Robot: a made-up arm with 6 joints.
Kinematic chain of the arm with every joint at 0, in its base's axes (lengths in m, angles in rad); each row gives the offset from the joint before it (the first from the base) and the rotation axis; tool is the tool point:
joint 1: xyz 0 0 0.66 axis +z
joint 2: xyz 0.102 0 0 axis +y
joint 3: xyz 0 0 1.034 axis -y
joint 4: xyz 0 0 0.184 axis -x
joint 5: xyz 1.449 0 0 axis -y
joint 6: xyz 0.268 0 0 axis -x
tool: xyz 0 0 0
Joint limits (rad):
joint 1: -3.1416..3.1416
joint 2: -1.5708..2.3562
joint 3: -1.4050..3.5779
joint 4: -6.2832..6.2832
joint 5: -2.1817..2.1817
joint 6: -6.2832..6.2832
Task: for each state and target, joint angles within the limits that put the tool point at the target. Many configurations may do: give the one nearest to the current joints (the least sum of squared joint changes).
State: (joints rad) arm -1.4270 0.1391 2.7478 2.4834 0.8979 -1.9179
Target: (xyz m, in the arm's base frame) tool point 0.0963 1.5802 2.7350
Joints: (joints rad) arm -1.5860 -0.4251 1.9289 2.4790 0.4541 -1.9179
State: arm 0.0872 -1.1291 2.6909 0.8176 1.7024 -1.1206
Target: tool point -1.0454 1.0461 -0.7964
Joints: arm -0.6513 -1.5708 2.5604 0.8631 1.3404 -1.1206
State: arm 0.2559 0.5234 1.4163 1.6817 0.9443 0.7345
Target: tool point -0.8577 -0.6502 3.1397
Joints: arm 0.7268 -0.3827 1.5613 1.6152 0.3192 0.7345
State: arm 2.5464 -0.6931 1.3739 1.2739 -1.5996 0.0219
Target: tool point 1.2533 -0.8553 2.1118
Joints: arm 2.4055 -1.2916 0.7004 1.1094 -2.0958 0.0219
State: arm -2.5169 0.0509 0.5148 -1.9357 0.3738 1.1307
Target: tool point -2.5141 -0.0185 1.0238
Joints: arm -3.0997 0.7991 0.4990 -1.9217 0.3518 1.1307
